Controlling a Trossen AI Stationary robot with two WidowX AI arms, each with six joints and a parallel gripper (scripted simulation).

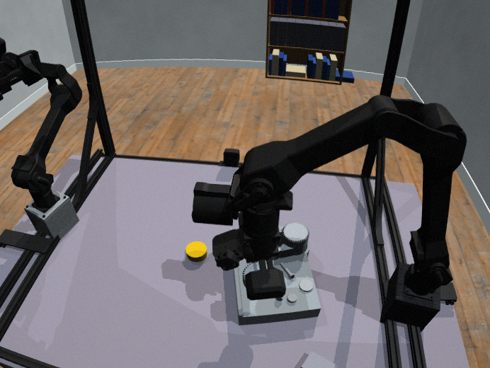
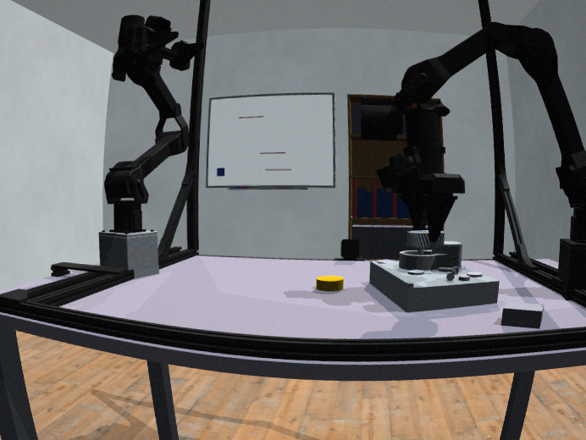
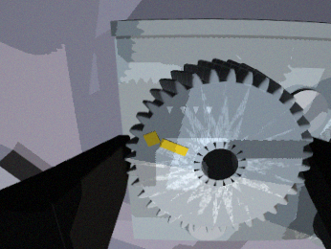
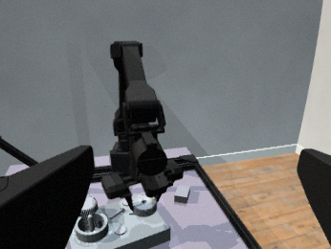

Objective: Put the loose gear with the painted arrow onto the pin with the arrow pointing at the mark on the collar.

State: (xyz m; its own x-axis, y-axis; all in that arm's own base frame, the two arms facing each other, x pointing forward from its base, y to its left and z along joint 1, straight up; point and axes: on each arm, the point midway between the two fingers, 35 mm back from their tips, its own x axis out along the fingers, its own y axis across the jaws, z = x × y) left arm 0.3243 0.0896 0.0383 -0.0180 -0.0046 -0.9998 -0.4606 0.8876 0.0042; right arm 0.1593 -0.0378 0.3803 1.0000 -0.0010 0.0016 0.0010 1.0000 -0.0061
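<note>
The pin is 13 cm behind my left hand, 1 cm to the right of it and 9 cm below it. Also, from my left hand: yellow disc: 9 cm behind, 17 cm to the right, 13 cm below; gear: 3 cm below.
</note>
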